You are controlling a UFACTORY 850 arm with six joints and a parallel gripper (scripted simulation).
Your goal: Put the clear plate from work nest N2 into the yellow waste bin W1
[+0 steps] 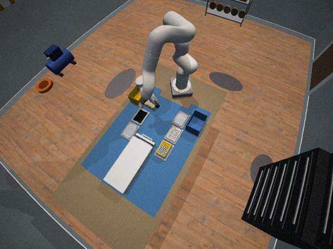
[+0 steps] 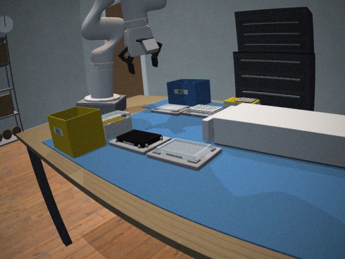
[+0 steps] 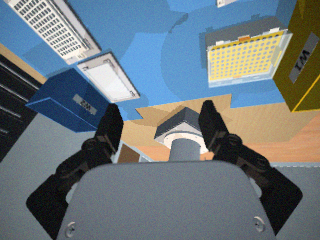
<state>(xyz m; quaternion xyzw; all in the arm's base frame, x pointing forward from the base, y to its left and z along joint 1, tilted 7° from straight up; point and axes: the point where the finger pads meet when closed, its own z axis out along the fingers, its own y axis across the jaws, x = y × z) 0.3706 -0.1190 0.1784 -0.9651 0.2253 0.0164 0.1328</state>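
Right now my hand is 250 mm short of the clear plate, 210 mm above it and 170 mm to the left of it. Round my hand: black plate: 210 mm below, 150 mm to the right, 70 mm ahead; then tip box: 180 mm below, 100 mm to the right, 90 mm behind; then yellow bin W1: 250 mm to the right, 190 mm below, 130 mm behind.
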